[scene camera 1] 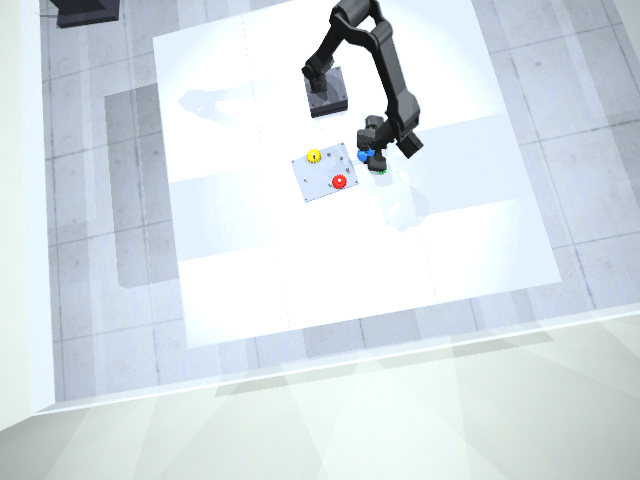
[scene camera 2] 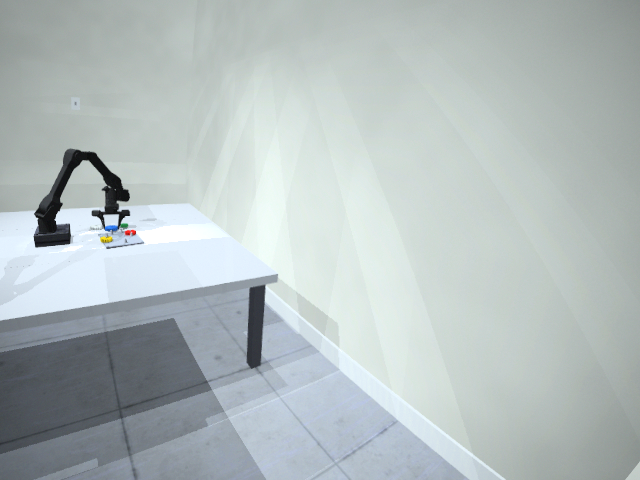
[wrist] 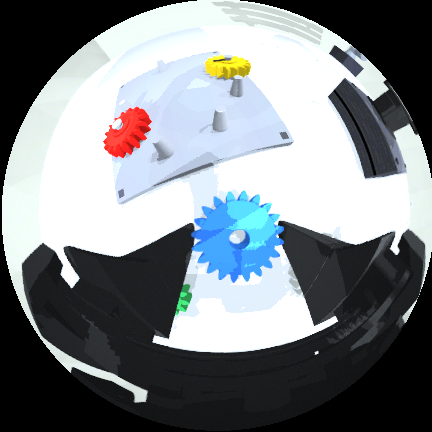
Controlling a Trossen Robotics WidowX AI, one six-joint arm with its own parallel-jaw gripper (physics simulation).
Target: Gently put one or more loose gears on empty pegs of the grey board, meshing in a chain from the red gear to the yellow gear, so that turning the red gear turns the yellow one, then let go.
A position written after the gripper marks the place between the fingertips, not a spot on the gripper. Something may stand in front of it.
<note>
The gripper (scene camera 1: 364, 154) carries a blue gear (wrist: 260, 238), which touches nothing else. Further things: a grey board (scene camera 1: 319, 174).
The gripper also shows in the wrist view (wrist: 236, 227). The grey board also shows in the wrist view (wrist: 180, 101).
</note>
